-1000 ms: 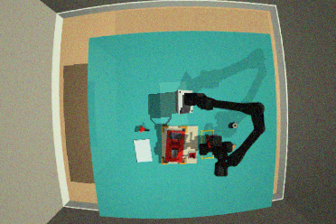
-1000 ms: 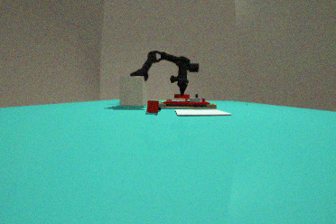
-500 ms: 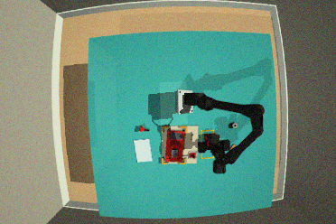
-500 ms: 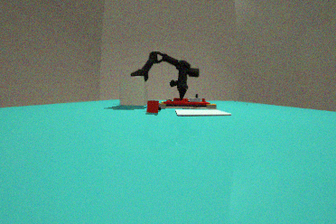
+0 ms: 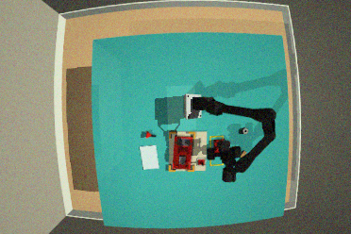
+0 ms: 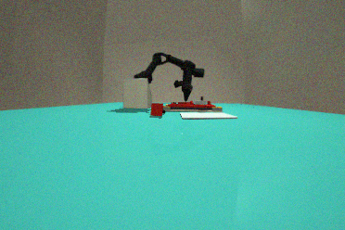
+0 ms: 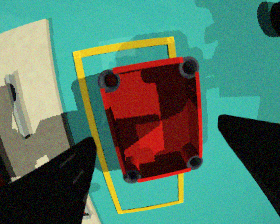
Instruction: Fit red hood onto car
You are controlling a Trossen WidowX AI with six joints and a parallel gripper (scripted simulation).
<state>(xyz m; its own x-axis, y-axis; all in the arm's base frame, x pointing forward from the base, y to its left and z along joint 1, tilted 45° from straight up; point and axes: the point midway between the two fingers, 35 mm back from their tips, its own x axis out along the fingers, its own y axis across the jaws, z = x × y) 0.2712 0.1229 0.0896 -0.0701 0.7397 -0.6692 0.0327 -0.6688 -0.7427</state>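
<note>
My gripper tip is 3 cm above the hood. The rest, counted from my gripper tip: grey cylinder: 9 cm behind, 17 cm to the left, 3 cm below; then tan block: 6 cm ahead, 16 cm to the left, 3 cm below; then white flat plate: 6 cm ahead, 43 cm to the right, 3 cm below.
</note>
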